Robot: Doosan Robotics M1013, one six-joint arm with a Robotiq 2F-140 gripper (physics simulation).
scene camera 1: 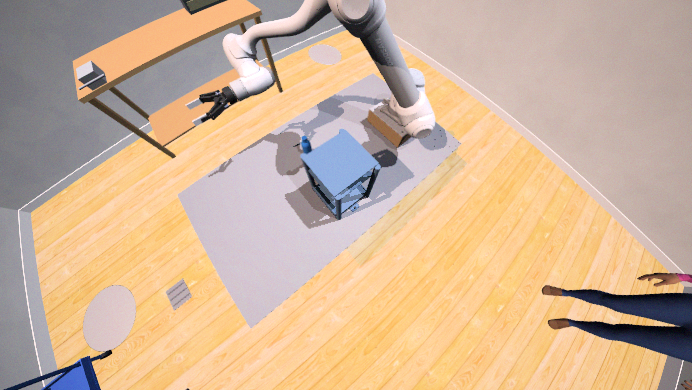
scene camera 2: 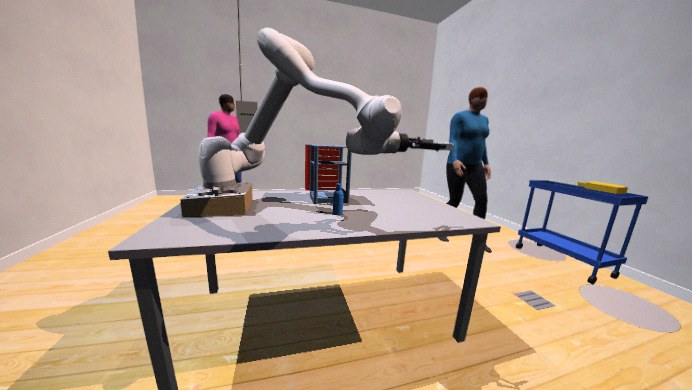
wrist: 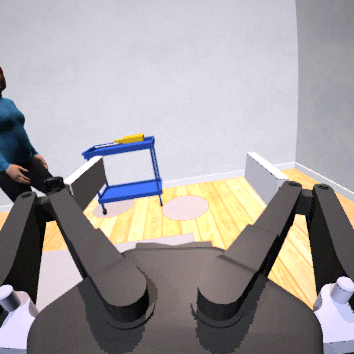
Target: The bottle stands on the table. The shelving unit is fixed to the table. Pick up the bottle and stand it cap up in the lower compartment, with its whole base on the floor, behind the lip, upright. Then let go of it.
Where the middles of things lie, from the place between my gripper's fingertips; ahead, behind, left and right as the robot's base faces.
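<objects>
With respect to the shelving unit (scene camera 1: pixel 340 166), my gripper is 62 cm to the right of it, 34 cm beyond it and 22 cm above it.
</objects>
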